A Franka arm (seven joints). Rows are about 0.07 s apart.
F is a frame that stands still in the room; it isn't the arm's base.
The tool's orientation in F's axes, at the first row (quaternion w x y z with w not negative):
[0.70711 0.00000 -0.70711 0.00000]
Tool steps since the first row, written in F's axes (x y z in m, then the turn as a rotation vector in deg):
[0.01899 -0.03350 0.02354 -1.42 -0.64 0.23]
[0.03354 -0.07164 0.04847 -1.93 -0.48 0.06]
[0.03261 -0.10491 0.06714 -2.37 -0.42 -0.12]
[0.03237 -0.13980 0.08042 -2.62 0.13 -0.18]
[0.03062 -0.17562 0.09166 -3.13 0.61 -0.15]
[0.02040 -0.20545 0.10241 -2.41 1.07 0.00]
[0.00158 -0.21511 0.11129 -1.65 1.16 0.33]
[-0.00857 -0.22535 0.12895 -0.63 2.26 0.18]
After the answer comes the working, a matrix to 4 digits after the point.
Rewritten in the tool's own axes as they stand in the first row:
[0.02354 -0.03350 -0.01899 0.23 -0.64 1.42]
[0.04847 -0.07164 -0.03354 0.06 -0.48 1.93]
[0.06714 -0.10491 -0.03261 -0.12 -0.42 2.37]
[0.08042 -0.13980 -0.03237 -0.18 0.13 2.62]
[0.09166 -0.17562 -0.03062 -0.15 0.61 3.13]
[0.10241 -0.20545 -0.02040 0.00 1.07 2.41]
[0.11129 -0.21511 -0.00158 0.33 1.16 1.65]
[0.12895 -0.22535 0.00857 0.18 2.26 0.63]

The tool's axes in the first row as the columns of a matrix, in F's axes (rounded; the answer above uses it unrounded):
[0.0000 0.0000 -1.0000]
[0.0000 1.0000 0.0000]
[1.0000 0.0000 0.0000]

